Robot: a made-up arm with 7 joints.
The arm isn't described. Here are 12 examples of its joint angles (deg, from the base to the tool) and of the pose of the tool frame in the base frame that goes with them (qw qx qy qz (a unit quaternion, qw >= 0); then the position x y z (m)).
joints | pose
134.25 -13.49 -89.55 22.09 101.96 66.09 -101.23 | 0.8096 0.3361 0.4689 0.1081 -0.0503 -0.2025 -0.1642
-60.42 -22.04 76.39 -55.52 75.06 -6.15 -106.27 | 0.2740 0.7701 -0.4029 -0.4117 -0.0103 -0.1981 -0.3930
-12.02 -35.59 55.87 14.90 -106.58 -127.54 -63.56 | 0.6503 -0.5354 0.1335 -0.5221 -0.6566 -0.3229 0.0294
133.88 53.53 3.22 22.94 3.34 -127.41 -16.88 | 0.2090 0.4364 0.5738 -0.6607 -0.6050 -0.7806 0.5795
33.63 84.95 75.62 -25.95 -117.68 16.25 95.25 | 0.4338 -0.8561 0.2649 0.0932 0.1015 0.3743 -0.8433
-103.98 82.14 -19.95 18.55 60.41 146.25 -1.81 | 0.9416 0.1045 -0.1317 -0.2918 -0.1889 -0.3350 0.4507
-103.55 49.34 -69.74 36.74 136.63 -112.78 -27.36 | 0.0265 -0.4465 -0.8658 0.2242 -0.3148 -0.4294 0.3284
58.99 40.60 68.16 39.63 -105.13 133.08 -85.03 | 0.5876 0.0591 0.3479 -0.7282 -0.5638 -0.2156 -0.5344
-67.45 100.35 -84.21 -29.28 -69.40 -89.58 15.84 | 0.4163 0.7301 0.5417 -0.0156 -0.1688 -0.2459 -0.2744
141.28 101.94 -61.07 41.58 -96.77 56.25 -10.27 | 0.6686 -0.7061 -0.1686 0.1611 0.2885 0.0289 0.8161
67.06 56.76 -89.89 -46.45 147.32 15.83 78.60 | 0.5118 0.1154 0.7676 0.3681 0.1490 0.1642 -0.3613
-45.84 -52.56 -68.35 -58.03 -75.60 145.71 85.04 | 0.5488 -0.6301 0.5492 0.0134 0.5666 -0.1211 -0.4275
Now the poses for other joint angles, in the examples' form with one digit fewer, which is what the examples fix.
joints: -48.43 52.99 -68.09 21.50 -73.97 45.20 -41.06
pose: 0.875 0.403 -0.258 0.075 0.394 -0.469 -0.041
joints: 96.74 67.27 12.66 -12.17 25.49 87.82 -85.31
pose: 0.220 0.794 -0.290 0.487 -0.057 -0.389 0.110
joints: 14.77 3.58 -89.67 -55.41 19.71 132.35 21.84
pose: 0.265 -0.327 -0.886 -0.194 -0.823 -0.453 -0.152
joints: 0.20 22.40 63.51 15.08 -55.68 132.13 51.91
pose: 0.452 0.570 -0.027 -0.685 -1.086 -0.081 -0.425
